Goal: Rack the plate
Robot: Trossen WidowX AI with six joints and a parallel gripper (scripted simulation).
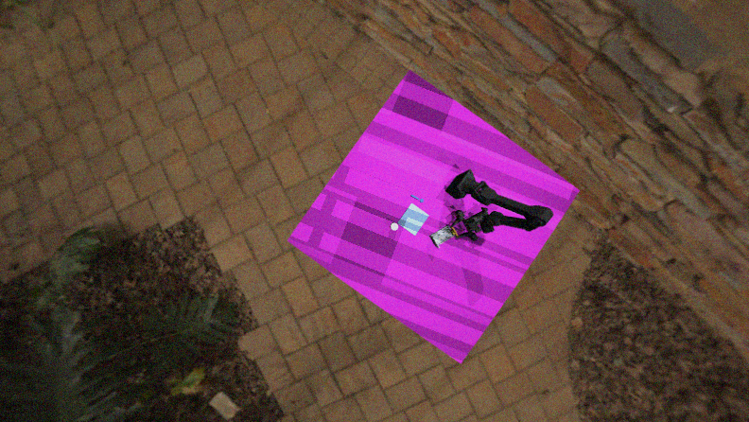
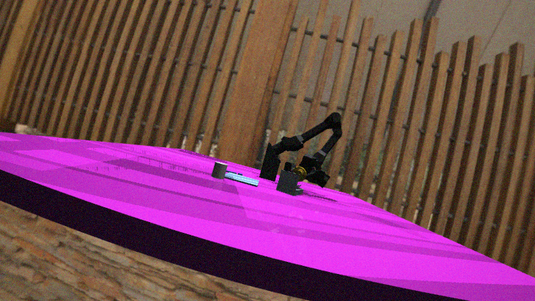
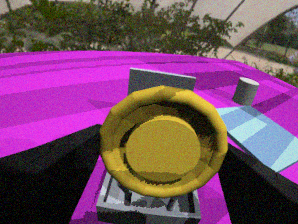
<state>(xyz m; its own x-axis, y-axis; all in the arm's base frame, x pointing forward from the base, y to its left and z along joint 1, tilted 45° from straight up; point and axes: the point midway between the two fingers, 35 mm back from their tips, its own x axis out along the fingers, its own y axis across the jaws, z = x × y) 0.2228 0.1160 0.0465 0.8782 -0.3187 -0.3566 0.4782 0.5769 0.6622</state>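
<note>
The dish rack is 50 mm below my gripper tip, 40 mm ahead of it and 20 mm to the right of it. Also, from my gripper tip: blue spoon 260 mm to the right, 80 mm behind, 70 mm below; then yellow plate 10 mm behind; then light blue square mat 220 mm to the right, 70 mm below, 50 mm ahead.
</note>
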